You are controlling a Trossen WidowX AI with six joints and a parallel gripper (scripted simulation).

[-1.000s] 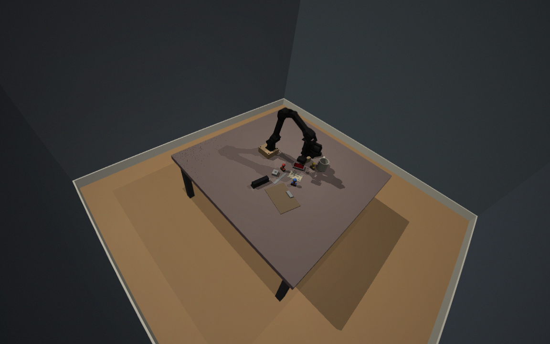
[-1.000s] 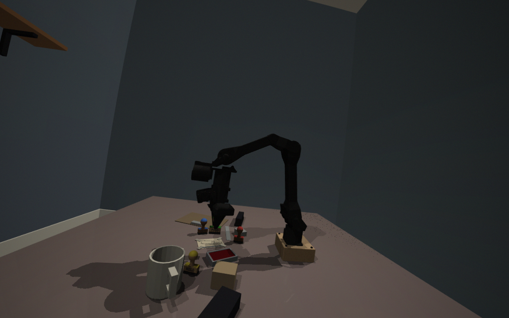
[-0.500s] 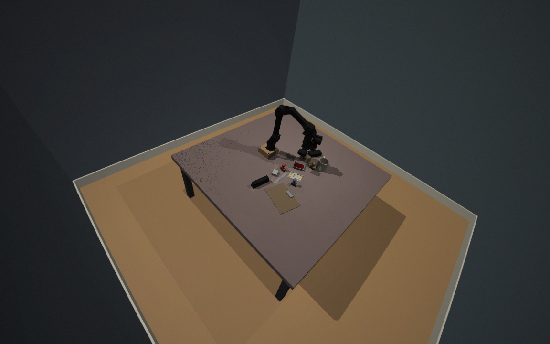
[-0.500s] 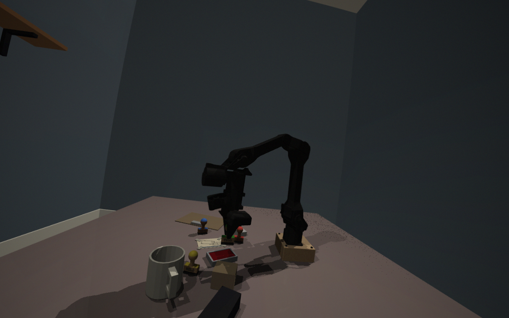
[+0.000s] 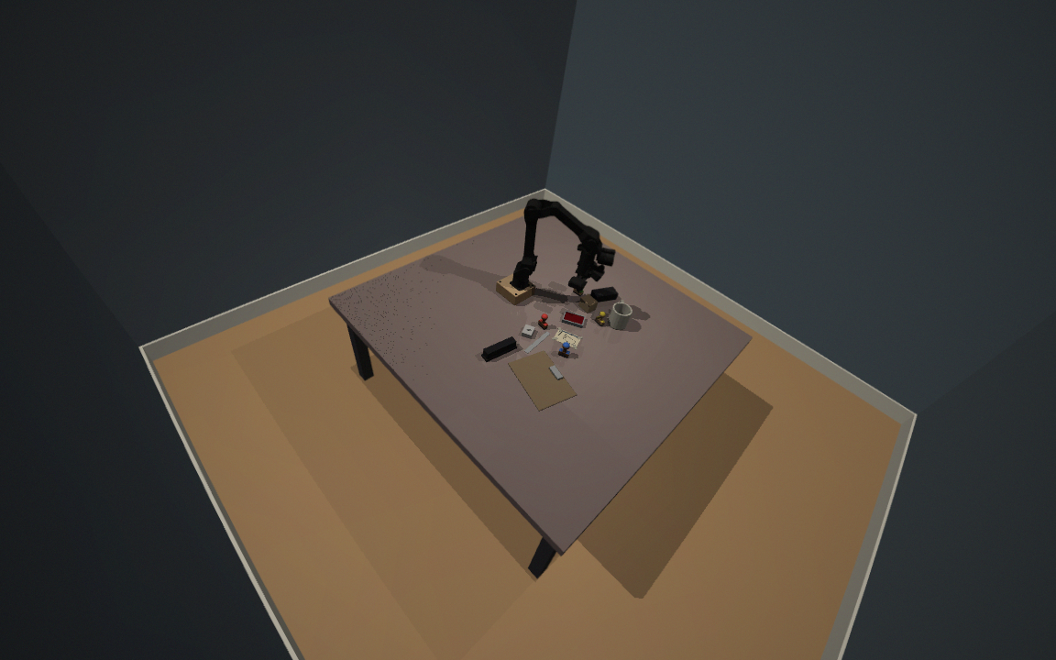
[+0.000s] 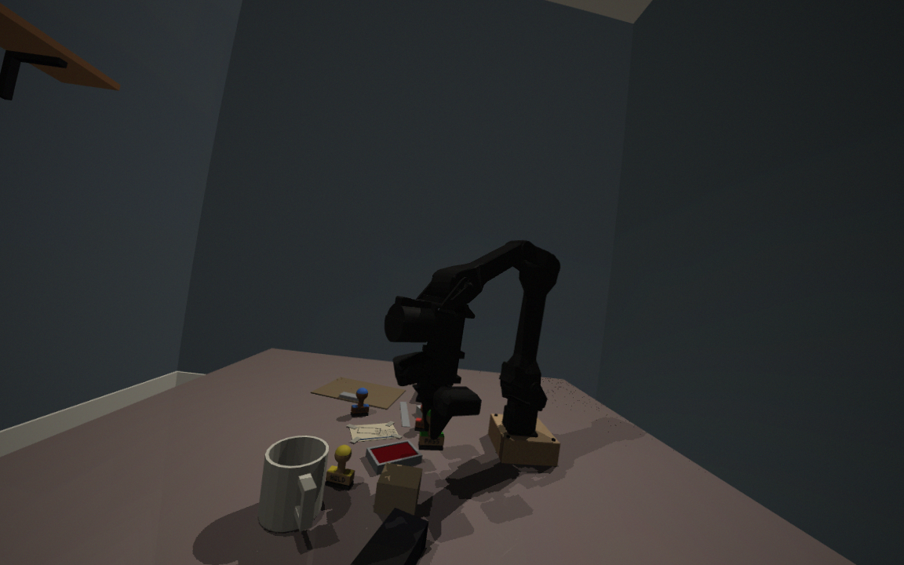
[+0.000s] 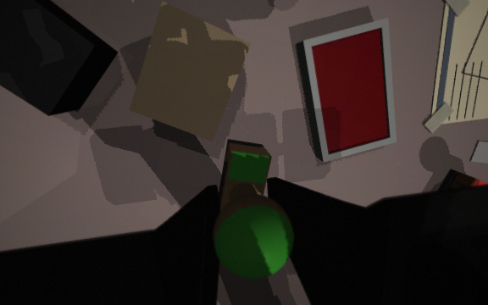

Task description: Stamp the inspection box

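The tan box lies 40 mm ahead of my gripper tip, 40 mm to the left of it and 70 mm below it. Round my gripper tip: green-knobbed PASS stamp right at my gripper tip; then yellow-knobbed stamp 140 mm ahead, 10 mm to the left, 70 mm below; then dark red ink pad 60 mm ahead, 80 mm to the right, 90 mm below.
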